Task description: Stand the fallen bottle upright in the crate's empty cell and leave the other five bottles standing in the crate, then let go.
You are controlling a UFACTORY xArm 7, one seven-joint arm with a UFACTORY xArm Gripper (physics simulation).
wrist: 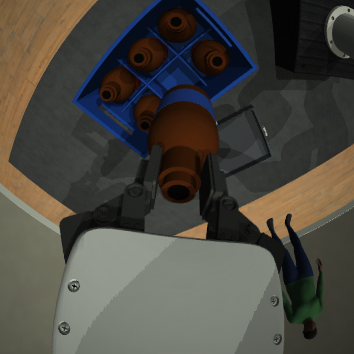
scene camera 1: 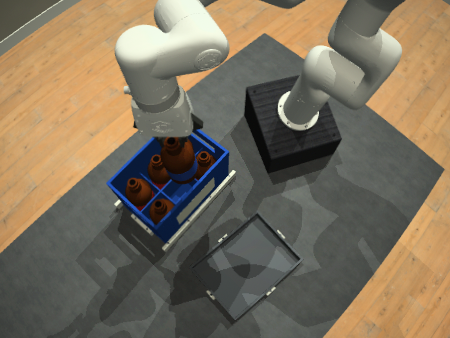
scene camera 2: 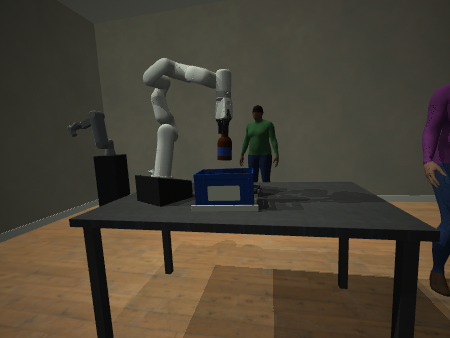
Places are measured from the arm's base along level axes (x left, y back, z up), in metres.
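Pixels of known places: gripper, between the fingertips: (wrist: pixel 181 162) (scene camera 1: pixel 173 141) (scene camera 2: pixel 223 133); arm's base, origin of its link: (wrist: pixel 343 31) (scene camera 1: pixel 297 110) (scene camera 2: pixel 162 177).
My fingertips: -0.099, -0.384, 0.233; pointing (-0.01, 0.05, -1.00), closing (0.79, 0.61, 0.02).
Observation:
Ahead of a thing's pixels: the offset from my fingertips to its top centre, as dx, dy, dz. "spot": to the spot under its first point.
My gripper (scene camera 1: pixel 171 142) (scene camera 2: pixel 224 128) (wrist: pixel 181 162) is shut on the neck of a brown bottle @[+0.007, -0.004, +0.023] (scene camera 1: pixel 177 159) (scene camera 2: pixel 224 142) (wrist: pixel 183 125) with a blue label. The bottle hangs upright; scene camera 2 shows a clear gap between its base and the blue crate @[-0.049, -0.008, -0.184] (scene camera 1: pixel 172 230) (scene camera 2: pixel 200 192) (wrist: pixel 87 100). In the wrist view an empty cell @[spot: -0.011, -0.009, -0.351] (wrist: pixel 175 75) shows just past the bottle's base, partly hidden by it. The other five bottles stand in the crate, in the wrist view (wrist: pixel 176 30) (wrist: pixel 147 55) (wrist: pixel 209 56) (wrist: pixel 118 85) (wrist: pixel 146 111); scene camera 1 hides one of them.
White rails (scene camera 1: pixel 200 211) (scene camera 2: pixel 225 208) edge the crate's foot. A shallow grey tray @[spot: +0.277, -0.082, -0.353] (scene camera 1: pixel 245 280) (wrist: pixel 242 140) lies on the dark table beside the crate. The arm's black base block (scene camera 1: pixel 300 150) (scene camera 2: pixel 160 192) stands on the other side. A person in green (scene camera 2: pixel 259 137) stands behind the table.

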